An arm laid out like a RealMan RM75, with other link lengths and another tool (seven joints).
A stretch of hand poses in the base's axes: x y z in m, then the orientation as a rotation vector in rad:
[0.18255, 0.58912, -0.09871, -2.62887, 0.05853, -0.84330]
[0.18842, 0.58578, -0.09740, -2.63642, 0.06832, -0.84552]
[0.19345, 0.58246, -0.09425, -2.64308, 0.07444, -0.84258]
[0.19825, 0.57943, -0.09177, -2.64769, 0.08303, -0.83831]
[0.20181, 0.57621, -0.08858, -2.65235, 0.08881, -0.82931]
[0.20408, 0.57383, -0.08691, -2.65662, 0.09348, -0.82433]
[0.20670, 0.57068, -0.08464, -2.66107, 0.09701, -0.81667]
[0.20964, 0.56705, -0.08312, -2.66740, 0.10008, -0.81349]
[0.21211, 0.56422, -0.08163, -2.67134, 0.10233, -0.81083]
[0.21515, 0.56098, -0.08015, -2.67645, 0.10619, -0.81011]
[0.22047, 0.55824, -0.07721, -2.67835, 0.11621, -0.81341]
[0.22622, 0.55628, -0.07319, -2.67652, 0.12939, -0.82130]
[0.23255, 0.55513, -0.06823, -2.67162, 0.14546, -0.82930]
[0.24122, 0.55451, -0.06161, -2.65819, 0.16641, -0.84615]
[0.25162, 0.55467, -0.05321, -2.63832, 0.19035, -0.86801]
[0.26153, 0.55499, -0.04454, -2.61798, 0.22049, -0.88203]
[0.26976, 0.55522, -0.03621, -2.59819, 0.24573, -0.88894]
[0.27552, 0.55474, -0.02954, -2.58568, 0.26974, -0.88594]
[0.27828, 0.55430, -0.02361, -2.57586, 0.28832, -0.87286]
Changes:
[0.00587, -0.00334, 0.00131, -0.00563, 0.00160, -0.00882]
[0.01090, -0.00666, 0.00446, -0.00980, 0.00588, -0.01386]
[0.01570, -0.00969, 0.00694, -0.01129, 0.01089, -0.01978]
[0.01926, -0.01291, 0.01013, -0.01214, 0.01863, -0.02283]
[0.02153, -0.01529, 0.01180, -0.01392, 0.02349, -0.02590]
[0.02415, -0.01844, 0.01407, -0.01540, 0.03000, -0.02770]
[0.02709, -0.02207, 0.01559, -0.01987, 0.03390, -0.03056]
[0.02956, -0.02490, 0.01708, -0.02243, 0.03681, -0.03243]
[0.03260, -0.02814, 0.01856, -0.02627, 0.03892, -0.03605]
[0.03792, -0.03088, 0.02150, -0.02708, 0.03851, -0.04387]
[0.04367, -0.03284, 0.02552, -0.02511, 0.03470, -0.05390]
[0.05000, -0.03399, 0.03048, -0.01992, 0.03052, -0.06523]
[0.05867, -0.03461, 0.03710, -0.00849, 0.01930, -0.07984]
[0.06907, -0.03445, 0.04550, 0.00775, 0.00369, -0.09627]
[0.07898, -0.03413, 0.05417, 0.02718, -0.00612, -0.11544]
[0.08721, -0.03390, 0.06250, 0.04710, -0.01184, -0.13014]
[0.09297, -0.03438, 0.06917, 0.06277, -0.00950, -0.14359]
[0.09573, -0.03482, 0.07510, 0.07797, -0.00057, -0.15184]

